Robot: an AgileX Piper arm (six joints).
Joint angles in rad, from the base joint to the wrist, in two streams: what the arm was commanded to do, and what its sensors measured. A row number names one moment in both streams.
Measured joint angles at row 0:
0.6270 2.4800 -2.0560 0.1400 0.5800 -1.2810
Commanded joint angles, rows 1 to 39:
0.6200 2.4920 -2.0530 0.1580 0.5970 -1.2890
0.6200 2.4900 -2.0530 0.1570 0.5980 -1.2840
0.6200 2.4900 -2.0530 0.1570 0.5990 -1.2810
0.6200 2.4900 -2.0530 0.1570 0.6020 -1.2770
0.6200 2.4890 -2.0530 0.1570 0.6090 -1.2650
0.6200 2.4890 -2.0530 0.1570 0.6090 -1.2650
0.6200 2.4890 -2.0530 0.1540 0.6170 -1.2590
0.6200 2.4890 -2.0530 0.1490 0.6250 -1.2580
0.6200 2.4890 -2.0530 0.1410 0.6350 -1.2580
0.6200 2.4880 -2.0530 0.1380 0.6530 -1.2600
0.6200 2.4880 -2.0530 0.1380 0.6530 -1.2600
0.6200 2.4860 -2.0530 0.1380 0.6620 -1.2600
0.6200 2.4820 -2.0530 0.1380 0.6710 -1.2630
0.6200 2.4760 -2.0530 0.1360 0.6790 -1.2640
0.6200 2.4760 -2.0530 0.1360 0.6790 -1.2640
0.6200 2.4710 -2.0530 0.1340 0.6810 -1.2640
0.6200 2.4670 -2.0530 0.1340 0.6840 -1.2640
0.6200 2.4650 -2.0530 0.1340 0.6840 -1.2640
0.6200 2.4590 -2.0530 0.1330 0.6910 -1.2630
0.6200 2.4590 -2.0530 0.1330 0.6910 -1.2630
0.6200 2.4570 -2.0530 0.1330 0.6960 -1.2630
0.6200 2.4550 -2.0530 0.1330 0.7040 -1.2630
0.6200 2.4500 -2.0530 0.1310 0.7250 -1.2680
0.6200 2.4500 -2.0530 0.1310 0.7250 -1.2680
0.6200 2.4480 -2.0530 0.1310 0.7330 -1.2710
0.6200 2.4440 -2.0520 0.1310 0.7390 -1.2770
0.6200 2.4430 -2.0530 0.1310 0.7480 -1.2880
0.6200 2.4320 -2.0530 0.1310 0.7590 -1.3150
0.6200 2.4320 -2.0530 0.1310 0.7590 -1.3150
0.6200 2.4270 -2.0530 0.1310 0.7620 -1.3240
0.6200 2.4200 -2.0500 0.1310 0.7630 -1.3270
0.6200 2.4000 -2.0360 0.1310 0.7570 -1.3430
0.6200 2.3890 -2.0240 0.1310 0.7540 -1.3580
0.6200 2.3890 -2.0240 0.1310 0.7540 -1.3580
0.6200 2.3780 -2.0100 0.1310 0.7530 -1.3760
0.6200 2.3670 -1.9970 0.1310 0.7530 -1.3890
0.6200 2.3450 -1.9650 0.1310 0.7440 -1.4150
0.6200 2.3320 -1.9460 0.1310 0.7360 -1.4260
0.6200 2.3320 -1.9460 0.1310 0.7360 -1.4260
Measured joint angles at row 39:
0.6200 2.3700 -1.9890 0.1310 0.7250 -1.3750
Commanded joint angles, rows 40 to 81:
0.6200 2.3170 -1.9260 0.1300 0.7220 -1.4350
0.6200 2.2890 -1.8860 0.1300 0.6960 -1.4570
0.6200 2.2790 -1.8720 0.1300 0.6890 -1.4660
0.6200 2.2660 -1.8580 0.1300 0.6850 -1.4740
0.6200 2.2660 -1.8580 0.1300 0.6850 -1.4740
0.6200 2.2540 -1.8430 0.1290 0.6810 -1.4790
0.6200 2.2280 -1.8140 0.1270 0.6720 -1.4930
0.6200 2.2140 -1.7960 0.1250 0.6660 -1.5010
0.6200 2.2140 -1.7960 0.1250 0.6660 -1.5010
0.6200 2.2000 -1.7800 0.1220 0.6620 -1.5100
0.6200 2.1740 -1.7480 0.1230 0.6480 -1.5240
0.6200 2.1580 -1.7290 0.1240 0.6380 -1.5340
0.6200 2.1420 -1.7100 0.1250 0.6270 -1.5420
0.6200 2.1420 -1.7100 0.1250 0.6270 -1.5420
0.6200 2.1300 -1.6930 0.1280 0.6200 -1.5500
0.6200 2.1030 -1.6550 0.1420 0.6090 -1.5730
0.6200 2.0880 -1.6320 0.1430 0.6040 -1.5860
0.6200 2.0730 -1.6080 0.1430 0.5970 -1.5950
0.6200 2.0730 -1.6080 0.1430 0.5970 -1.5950
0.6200 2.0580 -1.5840 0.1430 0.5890 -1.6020
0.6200 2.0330 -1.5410 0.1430 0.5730 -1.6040
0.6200 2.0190 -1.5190 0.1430 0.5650 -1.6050
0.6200 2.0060 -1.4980 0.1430 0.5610 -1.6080
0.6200 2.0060 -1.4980 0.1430 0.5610 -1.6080
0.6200 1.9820 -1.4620 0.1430 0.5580 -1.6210
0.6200 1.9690 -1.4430 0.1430 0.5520 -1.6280
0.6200 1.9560 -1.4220 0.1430 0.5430 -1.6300
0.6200 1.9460 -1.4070 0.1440 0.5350 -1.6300
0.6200 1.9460 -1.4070 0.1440 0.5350 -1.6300
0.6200 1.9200 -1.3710 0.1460 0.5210 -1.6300
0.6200 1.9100 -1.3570 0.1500 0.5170 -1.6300
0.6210 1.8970 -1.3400 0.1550 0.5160 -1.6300
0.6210 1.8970 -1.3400 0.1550 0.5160 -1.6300
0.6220 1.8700 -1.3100 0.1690 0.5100 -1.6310
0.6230 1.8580 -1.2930 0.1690 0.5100 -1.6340
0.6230 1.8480 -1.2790 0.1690 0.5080 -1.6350
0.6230 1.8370 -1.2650 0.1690 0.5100 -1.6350
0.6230 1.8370 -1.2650 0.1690 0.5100 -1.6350
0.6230 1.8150 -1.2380 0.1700 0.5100 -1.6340
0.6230 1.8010 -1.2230 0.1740 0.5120 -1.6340
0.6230 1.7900 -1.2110 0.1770 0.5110 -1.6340
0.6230 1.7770 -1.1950 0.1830 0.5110 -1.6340
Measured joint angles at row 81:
0.6310 1.8240 -1.2270 0.1680 0.5390 -1.6470
